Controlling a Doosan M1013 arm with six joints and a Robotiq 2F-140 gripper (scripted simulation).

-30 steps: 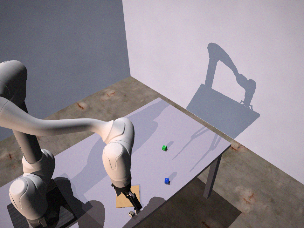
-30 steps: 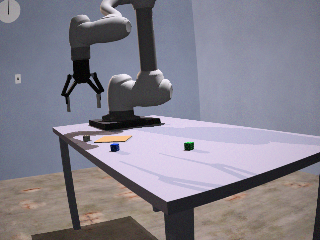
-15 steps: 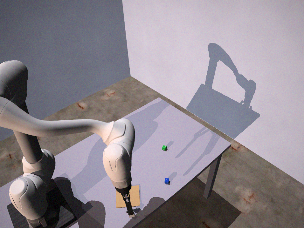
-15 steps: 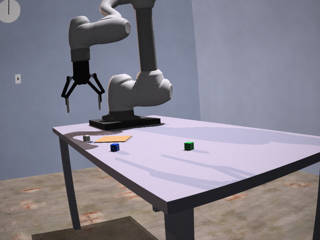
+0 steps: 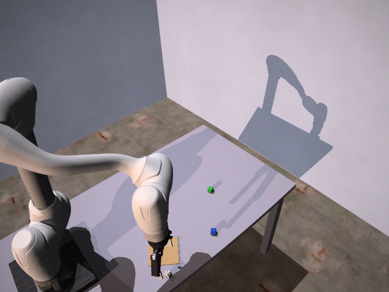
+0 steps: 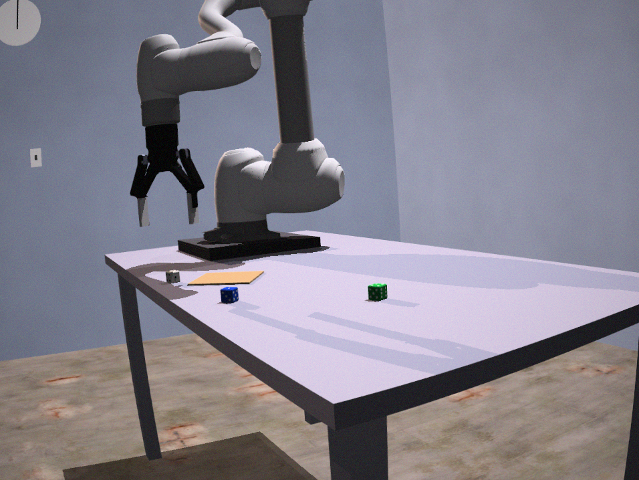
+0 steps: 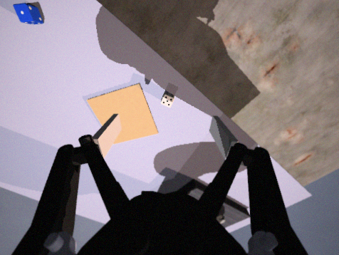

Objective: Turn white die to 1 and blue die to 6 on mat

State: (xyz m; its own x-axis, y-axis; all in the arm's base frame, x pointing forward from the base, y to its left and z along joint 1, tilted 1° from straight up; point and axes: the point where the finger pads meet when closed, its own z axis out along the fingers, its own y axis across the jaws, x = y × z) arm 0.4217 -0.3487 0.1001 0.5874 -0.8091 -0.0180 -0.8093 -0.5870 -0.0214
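Right now my hand is 130 mm above the white die. The rest, counted from my hand: green die: 470 mm ahead, 230 mm to the left, 130 mm below; tan mat: 60 mm ahead, 110 mm to the left, 140 mm below; blue die: 300 mm ahead, 30 mm to the left, 130 mm below.
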